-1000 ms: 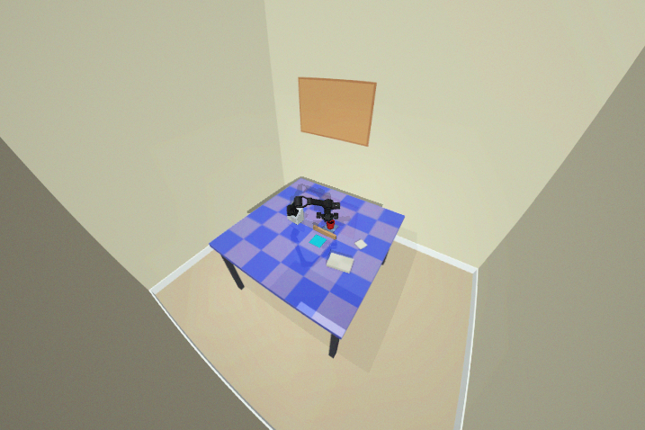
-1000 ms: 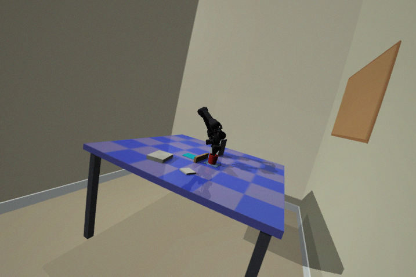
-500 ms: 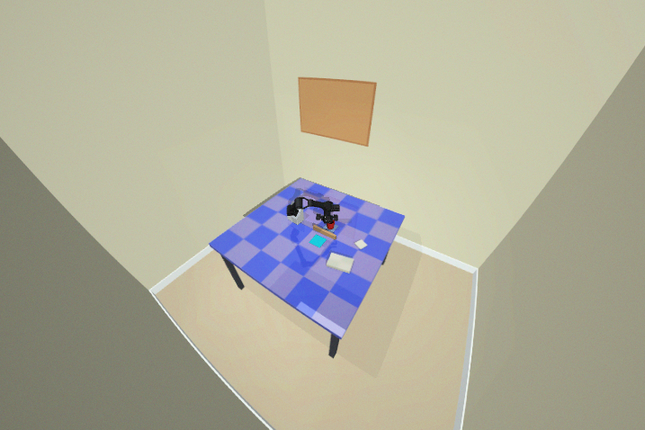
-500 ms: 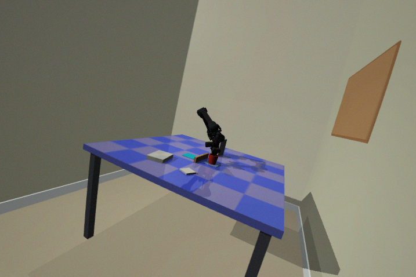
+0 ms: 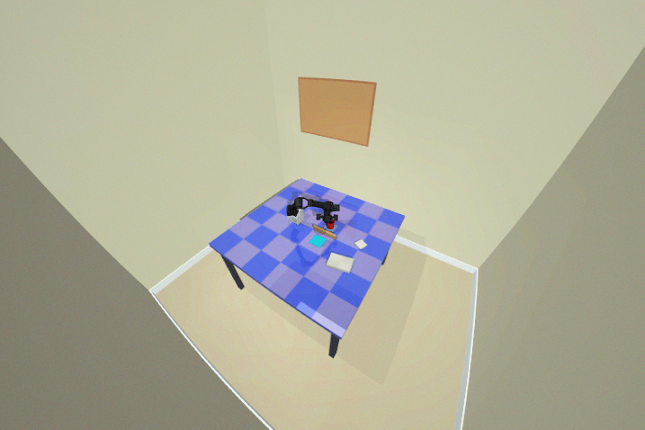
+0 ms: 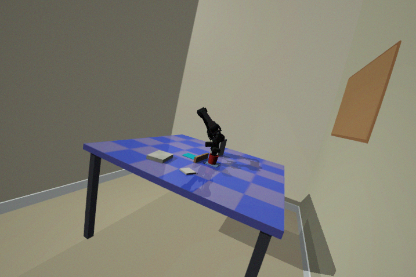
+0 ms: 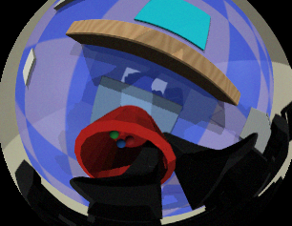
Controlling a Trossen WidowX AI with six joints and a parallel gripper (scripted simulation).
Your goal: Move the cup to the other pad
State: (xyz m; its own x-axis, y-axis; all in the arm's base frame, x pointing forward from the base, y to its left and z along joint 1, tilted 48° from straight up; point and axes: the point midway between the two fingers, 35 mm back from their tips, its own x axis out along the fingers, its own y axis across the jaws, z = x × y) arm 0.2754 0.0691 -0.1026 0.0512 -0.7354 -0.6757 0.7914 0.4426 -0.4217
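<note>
My gripper tip is 50 mm above the pale blue pad, 20 mm to the right of it and 20 mm short of it. Also, from my gripper tip: wooden bar: 80 mm to the right, 40 mm ahead, 30 mm below; then turquoise pad: 180 mm to the right, 50 mm below, 50 mm ahead; then red cup: 20 mm to the left, 20 mm ahead.
</note>
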